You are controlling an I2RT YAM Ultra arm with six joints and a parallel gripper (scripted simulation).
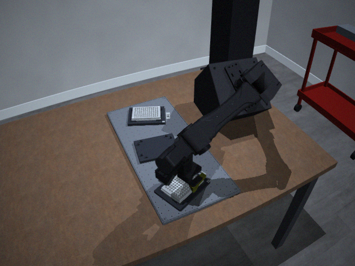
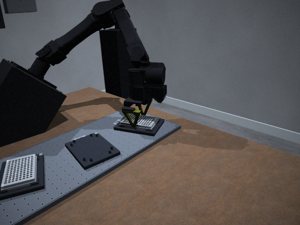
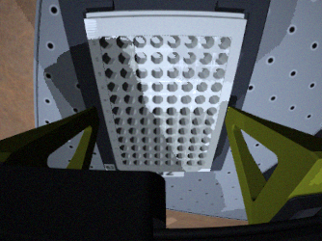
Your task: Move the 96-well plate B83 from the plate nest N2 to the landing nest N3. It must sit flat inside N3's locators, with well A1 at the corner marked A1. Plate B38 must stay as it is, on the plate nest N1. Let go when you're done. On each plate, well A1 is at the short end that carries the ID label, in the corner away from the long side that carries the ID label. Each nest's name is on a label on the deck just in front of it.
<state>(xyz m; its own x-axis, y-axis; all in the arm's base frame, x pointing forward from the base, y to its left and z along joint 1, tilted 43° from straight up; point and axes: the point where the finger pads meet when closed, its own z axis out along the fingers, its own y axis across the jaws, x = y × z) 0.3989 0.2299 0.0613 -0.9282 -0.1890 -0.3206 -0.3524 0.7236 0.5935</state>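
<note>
The dark nest N2 is 20 mm below my hand. Round my hand: N2 label: 90 mm behind, 30 mm to the right, 30 mm below; then landing nest N3: 220 mm to the right, 20 mm below.
</note>
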